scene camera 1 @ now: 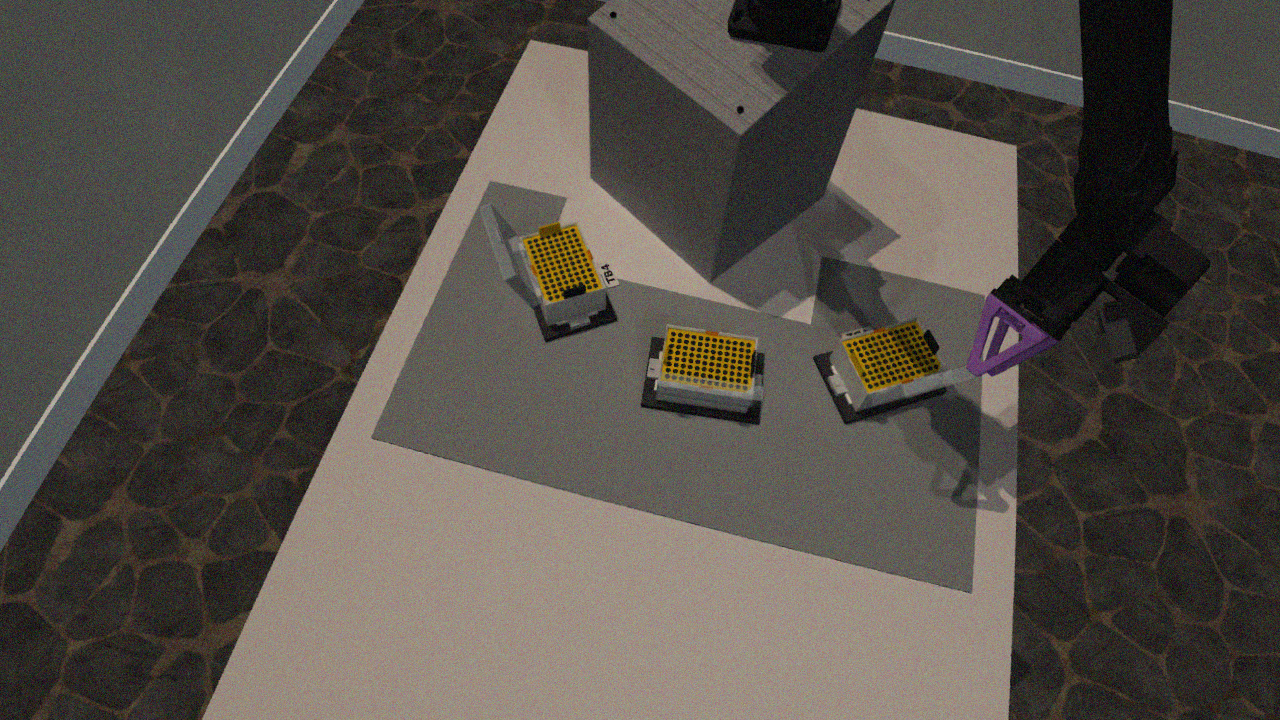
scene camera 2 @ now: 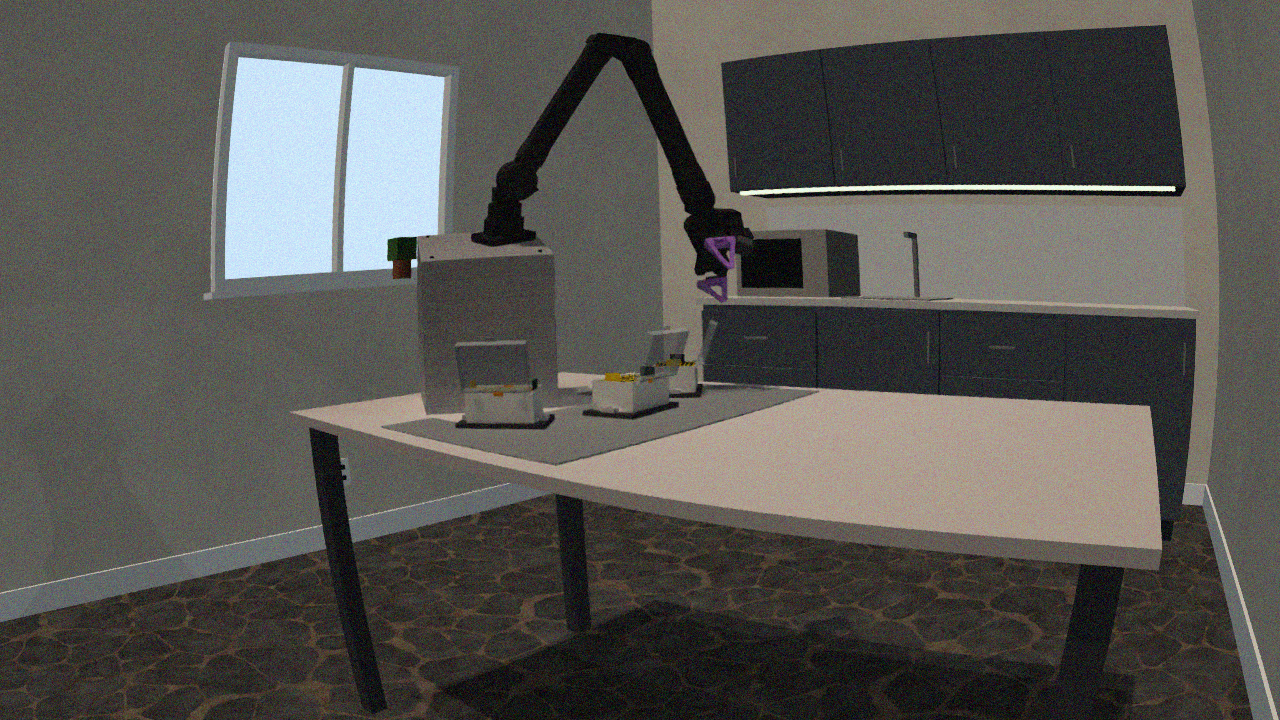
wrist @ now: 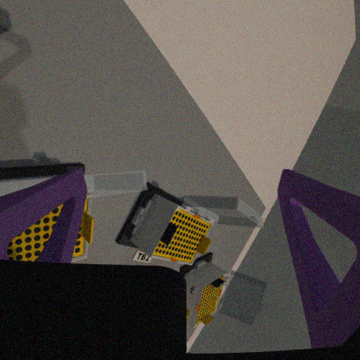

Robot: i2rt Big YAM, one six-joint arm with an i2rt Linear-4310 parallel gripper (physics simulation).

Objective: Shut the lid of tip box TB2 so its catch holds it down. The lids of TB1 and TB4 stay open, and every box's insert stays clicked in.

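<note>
The right-hand box fits TB2 by elimination; its label is not legible. Its clear lid stands open. The middle box TB1 has its lid open. TB4 has its lid open. The yellow inserts look seated. My gripper is open and empty, high above the TB2 end of the mat. One finger is hidden in scene camera 1.
The boxes stand on a grey mat on a pale table. The grey pedestal bearing the arm stands behind the boxes. The arm reaches over the table's right side in scene camera 1.
</note>
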